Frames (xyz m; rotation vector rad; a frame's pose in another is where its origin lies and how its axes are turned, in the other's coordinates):
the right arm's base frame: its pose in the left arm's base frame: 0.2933 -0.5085 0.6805 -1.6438 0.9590 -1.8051
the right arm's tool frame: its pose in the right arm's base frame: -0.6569 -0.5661 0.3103 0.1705 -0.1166 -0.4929
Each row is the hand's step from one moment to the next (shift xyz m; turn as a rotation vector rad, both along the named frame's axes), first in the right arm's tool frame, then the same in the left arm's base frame.
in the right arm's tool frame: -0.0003 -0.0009 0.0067 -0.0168 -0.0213 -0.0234
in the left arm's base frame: 0.0066 0.0012 0.0002 -0.0243 0.0251 -0.0079
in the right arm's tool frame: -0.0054 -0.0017 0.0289 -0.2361 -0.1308 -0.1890
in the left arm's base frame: 0.0288 0.0049 -0.0036 -0.1938 0.2036 -0.1720
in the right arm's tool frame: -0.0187 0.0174 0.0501 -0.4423 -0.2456 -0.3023
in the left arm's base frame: 0.0510 -0.0066 -0.0227 -0.3113 0.3842 -0.3207
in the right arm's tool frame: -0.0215 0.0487 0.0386 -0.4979 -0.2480 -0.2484
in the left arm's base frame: 0.0412 -0.0348 -0.0376 -0.2572 0.4103 -0.3696
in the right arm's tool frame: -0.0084 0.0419 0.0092 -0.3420 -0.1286 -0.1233
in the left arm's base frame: 0.0114 -0.0349 -0.0237 -0.1273 0.2455 -0.2688
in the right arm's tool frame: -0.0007 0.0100 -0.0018 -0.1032 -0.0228 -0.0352
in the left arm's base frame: -0.0013 -0.0090 -0.0046 -0.0356 0.0594 -0.0872
